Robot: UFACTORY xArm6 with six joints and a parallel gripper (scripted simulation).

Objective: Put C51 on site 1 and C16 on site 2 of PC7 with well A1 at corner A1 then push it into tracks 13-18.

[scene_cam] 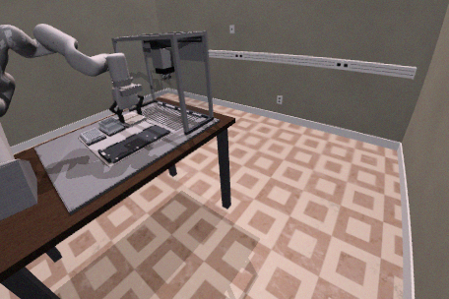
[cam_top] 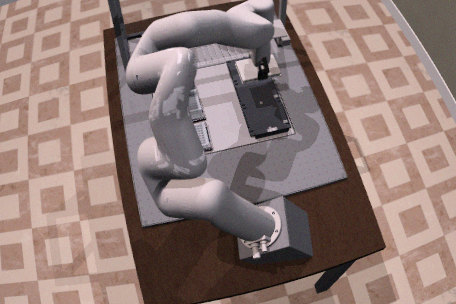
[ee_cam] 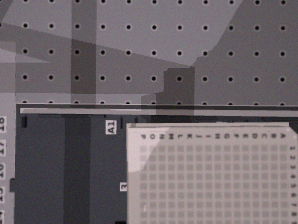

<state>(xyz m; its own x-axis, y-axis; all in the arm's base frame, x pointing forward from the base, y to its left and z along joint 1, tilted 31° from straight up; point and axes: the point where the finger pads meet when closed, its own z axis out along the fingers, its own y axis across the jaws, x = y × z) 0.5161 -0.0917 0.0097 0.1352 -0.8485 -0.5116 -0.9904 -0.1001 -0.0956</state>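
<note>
Now: the carrier PC7 12 cm below my hand and 1 cm behind it. The rest, counted from my hand: dark head: 31 cm ahead, 21 cm above, 17 cm to the left; 96-well plate C15: 24 cm to the left, 16 cm behind, 12 cm below.
</note>
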